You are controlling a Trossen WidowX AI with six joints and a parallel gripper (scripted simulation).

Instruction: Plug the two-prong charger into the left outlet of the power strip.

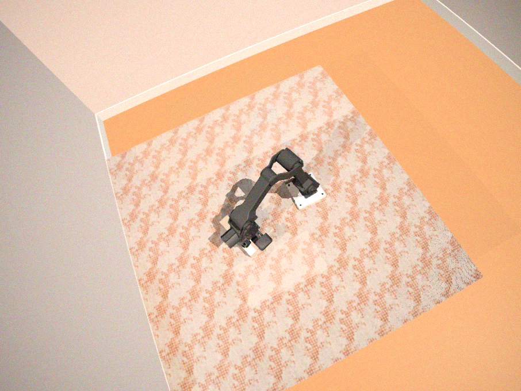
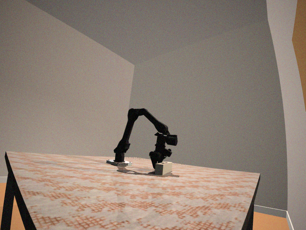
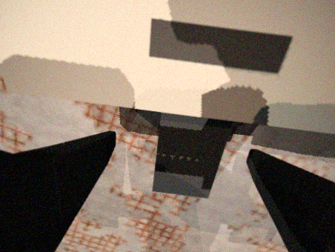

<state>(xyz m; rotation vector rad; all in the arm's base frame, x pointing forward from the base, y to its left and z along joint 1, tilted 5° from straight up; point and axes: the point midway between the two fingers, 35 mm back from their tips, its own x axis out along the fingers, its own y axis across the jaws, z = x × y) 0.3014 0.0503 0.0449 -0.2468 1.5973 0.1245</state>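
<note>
Now: gripper tip 30 mm short of the dark grey two-prong charger, 10 mm to the right of it and 10 mm below it.
</note>
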